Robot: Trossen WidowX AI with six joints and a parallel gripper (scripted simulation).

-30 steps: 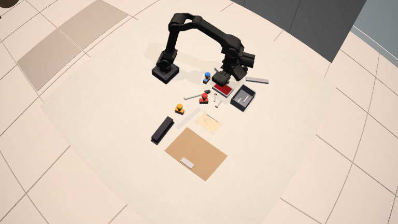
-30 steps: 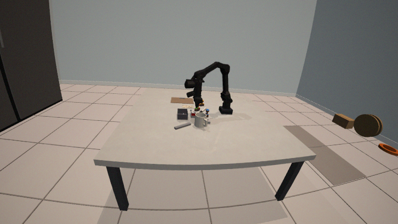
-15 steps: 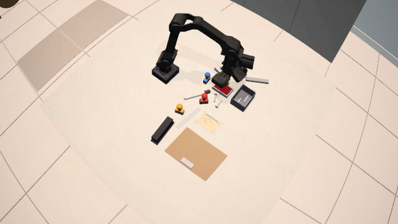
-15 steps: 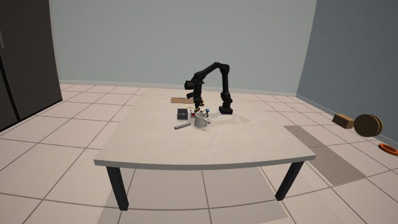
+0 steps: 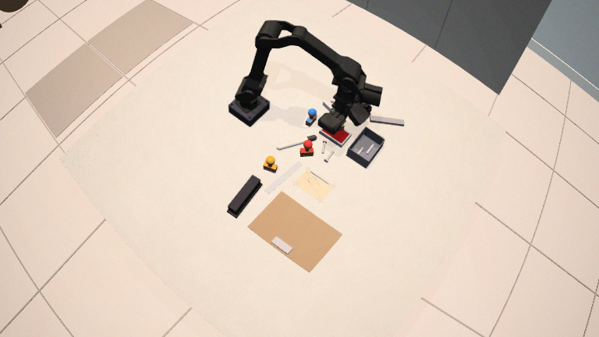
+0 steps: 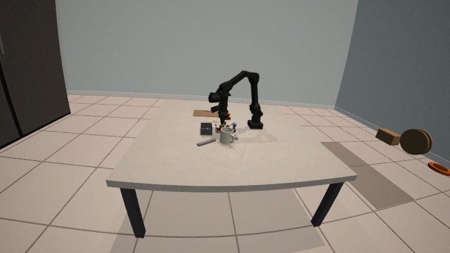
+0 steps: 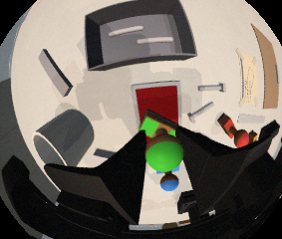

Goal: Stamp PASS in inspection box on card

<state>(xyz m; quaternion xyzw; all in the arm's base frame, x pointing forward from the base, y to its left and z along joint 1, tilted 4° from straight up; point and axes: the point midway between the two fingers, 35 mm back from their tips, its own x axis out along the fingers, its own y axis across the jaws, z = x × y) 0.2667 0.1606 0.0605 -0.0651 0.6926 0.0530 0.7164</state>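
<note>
Now: gripper tip 60 mm above the red ink pad and 10 mm past it. The rest, counted from my gripper tip: dark tray (100 mm ahead, 50 mm below, 30 mm to the left); blue-knobbed stamp (90 mm behind, 40 mm below, 30 mm to the right); green-knobbed stamp (10 mm below).
</note>
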